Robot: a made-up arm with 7 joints.
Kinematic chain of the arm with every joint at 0, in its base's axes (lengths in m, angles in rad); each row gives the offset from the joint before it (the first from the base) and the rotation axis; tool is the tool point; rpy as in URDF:
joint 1: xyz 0 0 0.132 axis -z
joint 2: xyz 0 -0.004 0.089 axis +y
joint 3: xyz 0 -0.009 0.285 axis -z
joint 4: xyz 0 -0.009 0.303 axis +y
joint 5: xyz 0 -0.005 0.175 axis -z
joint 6: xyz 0 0 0.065 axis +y
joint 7: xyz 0 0 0.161 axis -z
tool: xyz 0 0 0 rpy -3.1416 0 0
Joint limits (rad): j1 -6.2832..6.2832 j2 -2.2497..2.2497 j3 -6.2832..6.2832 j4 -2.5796..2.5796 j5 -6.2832..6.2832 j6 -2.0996..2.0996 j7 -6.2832..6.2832
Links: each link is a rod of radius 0.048 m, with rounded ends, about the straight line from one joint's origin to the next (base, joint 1, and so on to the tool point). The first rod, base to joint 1, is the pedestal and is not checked.
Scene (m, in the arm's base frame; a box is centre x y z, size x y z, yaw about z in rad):
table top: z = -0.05
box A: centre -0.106 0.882 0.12 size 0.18 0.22 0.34 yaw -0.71
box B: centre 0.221 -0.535 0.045 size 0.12 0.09 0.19 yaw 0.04
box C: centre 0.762 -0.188 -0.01 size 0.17 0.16 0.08 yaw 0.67
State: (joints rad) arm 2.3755 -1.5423 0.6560 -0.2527 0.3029 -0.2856 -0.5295
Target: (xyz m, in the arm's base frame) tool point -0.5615 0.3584 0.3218
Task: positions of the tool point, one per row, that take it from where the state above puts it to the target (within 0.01 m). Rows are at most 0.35 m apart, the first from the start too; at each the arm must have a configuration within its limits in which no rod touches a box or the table.
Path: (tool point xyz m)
1: 0.5370 0.8240 0.3081
2: 0.2571 0.9124 0.4808
3: -0.0300 0.8609 0.6326
4: -0.2581 0.6895 0.7448
5: -0.3828 0.4508 0.8060
6: -0.5049 0.4420 0.5722
7: -0.5615 0.3584 0.3218

